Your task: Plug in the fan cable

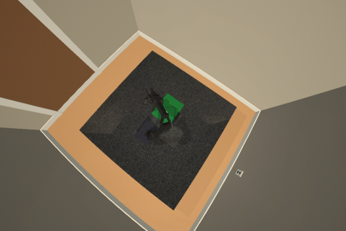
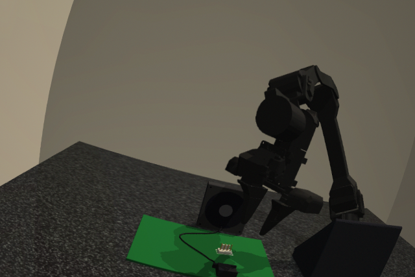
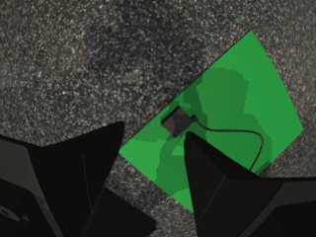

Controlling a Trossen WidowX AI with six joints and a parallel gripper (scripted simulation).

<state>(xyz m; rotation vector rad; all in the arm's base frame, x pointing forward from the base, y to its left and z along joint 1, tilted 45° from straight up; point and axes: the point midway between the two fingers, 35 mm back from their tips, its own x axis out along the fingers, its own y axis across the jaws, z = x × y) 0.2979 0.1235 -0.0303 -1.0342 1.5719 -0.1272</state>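
Now: gripper tip 12 cm above the black fan plug and 5 cm to the left of it. Round my gripper tip: cream four-pin header (15 cm to the right, 14 cm below, 1 cm behind); green board (15 cm below, 14 cm to the right, 4 cm ahead); black fan (29 cm to the right, 8 cm below, 2 cm behind).
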